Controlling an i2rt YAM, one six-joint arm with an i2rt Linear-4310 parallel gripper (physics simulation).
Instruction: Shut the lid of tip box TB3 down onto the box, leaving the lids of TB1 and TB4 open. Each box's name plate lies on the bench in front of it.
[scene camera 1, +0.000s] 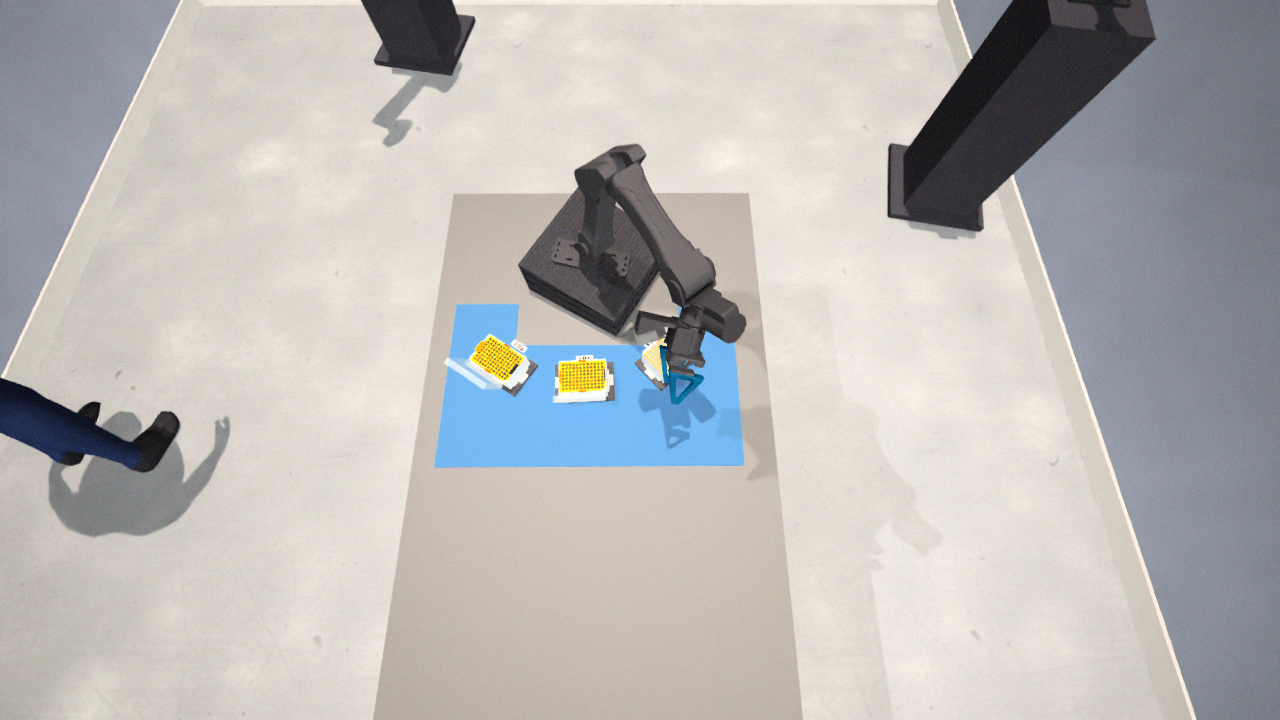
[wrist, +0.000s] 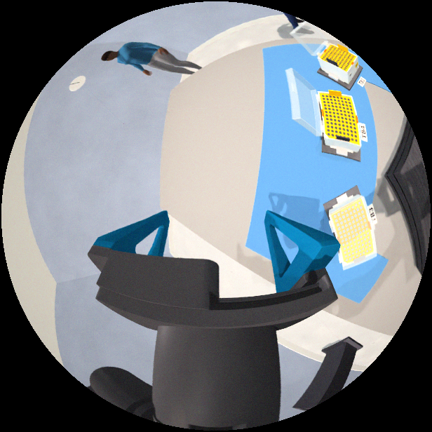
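Pixels of known places: gripper, fingertip midpoint: (scene camera 1: 670, 392); arm's base, link origin: (scene camera 1: 591, 259).
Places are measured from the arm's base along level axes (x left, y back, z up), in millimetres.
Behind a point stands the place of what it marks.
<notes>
Box TB3 (scene camera 1: 655, 360) @[y -236, x 216, z -35 mm] (wrist: 352, 232) is at the right of the blue mat, its name plate (wrist: 371, 214) beside it. Its clear lid lies down over the yellow tip rack, which looks pale through it; the arm partly hides it in the scene view. Box TB4 (scene camera 1: 583, 377) @[y -308, x 45, z -55 mm] (wrist: 340, 117) is in the middle, its clear lid (wrist: 302, 102) standing open. Box TB1 (scene camera 1: 499, 358) @[y -299, x -179, z -55 mm] (wrist: 339, 57) is at the left, its lid (scene camera 1: 472, 372) @[y -354, x -225, z -31 mm] (wrist: 306, 37) open. My gripper (scene camera 1: 672, 390) @[y -366, x 264, z 153 mm] (wrist: 216, 215) is open and empty, raised above the mat beside TB3.
The boxes stand on a blue mat (scene camera 1: 537, 438) @[y -472, x -44, z -112 mm] (wrist: 277, 165) on the beige bench (scene camera 1: 590, 573) @[y -754, x 158, z -115 mm] (wrist: 215, 125). The arm's dark base block (scene camera 1: 572, 286) @[y -89, x -30, z 0 mm] is behind TB4 and TB3. Dark pillars (scene camera 1: 1011, 116) and people stand around the bench.
</notes>
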